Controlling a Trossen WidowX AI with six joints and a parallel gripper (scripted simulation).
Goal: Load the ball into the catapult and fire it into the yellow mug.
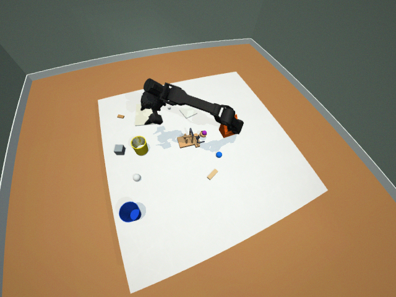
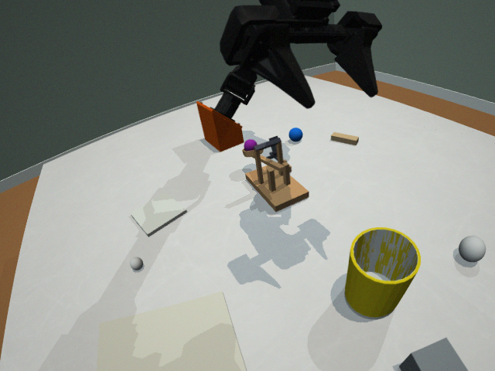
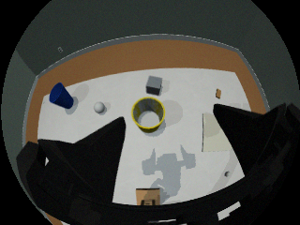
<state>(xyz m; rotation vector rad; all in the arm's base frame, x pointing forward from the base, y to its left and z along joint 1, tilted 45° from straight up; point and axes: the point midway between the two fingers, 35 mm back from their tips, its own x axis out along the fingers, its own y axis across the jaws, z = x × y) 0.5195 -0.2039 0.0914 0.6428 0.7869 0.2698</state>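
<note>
Now: the purple ball 350 mm behind my gripper tip, 60 mm to the left of it and 220 mm below it. Also, from my gripper tip: wooden catapult 280 mm behind, 80 mm to the left, 230 mm below; then grey cube 200 mm ahead, 20 mm to the right, 250 mm below; then yellow mug 70 mm ahead, 20 mm to the left, 250 mm below.
</note>
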